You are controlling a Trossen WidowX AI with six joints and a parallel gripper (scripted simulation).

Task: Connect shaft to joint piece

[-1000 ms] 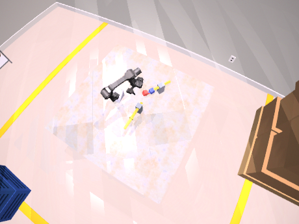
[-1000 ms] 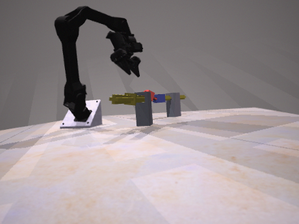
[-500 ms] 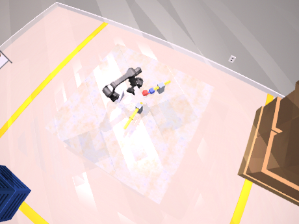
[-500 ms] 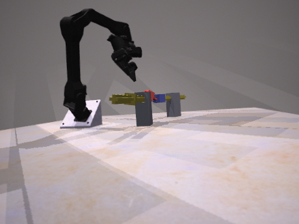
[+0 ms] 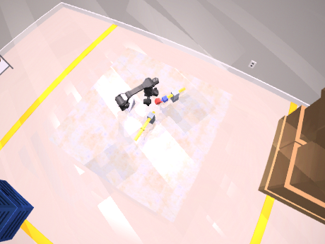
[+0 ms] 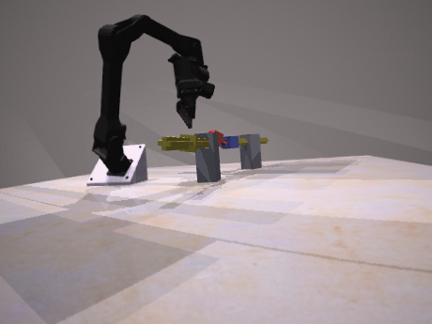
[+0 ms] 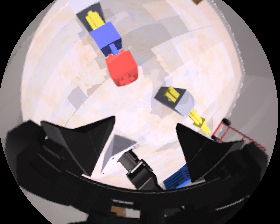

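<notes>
Now: the red joint piece 70 mm to the left of my gripper tip, 50 mm below it and 50 mm ahead of it.
</notes>
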